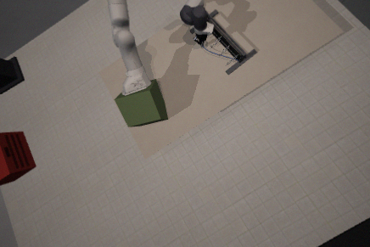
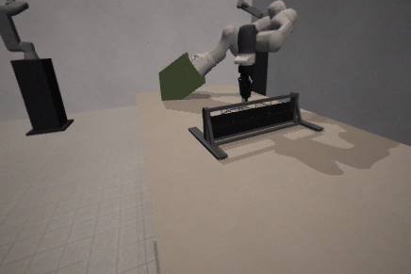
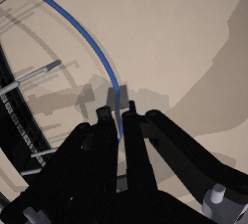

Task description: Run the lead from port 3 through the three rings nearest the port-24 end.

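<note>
Now: the rack 17 cm ahead of my hand, 4 cm to the right of it and 1 cm below it.
</note>
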